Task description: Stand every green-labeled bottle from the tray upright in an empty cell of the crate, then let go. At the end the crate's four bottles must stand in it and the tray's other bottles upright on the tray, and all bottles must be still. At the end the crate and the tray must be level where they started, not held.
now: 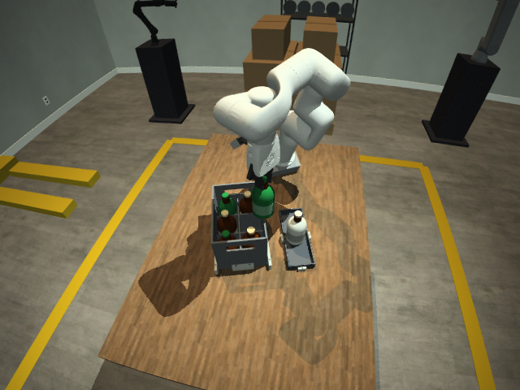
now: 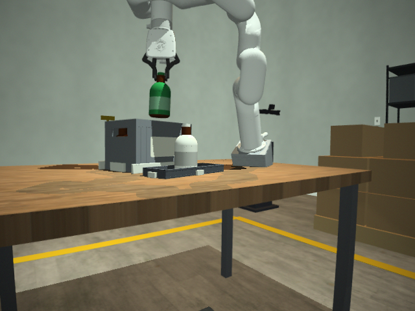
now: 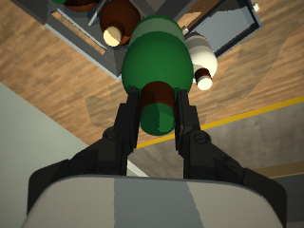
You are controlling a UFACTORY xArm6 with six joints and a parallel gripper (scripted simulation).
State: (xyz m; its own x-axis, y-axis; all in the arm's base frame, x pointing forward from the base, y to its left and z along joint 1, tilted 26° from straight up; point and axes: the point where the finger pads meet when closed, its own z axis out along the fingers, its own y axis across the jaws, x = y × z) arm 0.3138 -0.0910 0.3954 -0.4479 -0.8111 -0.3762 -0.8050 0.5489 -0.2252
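Now: hand 25 cm above the grey crate and 10 cm to the left of it. Also, from my hand: tray: 32 cm below, 12 cm to the left, 4 cm behind; then white-labeled bottle: 25 cm below, 12 cm to the left, 3 cm behind.
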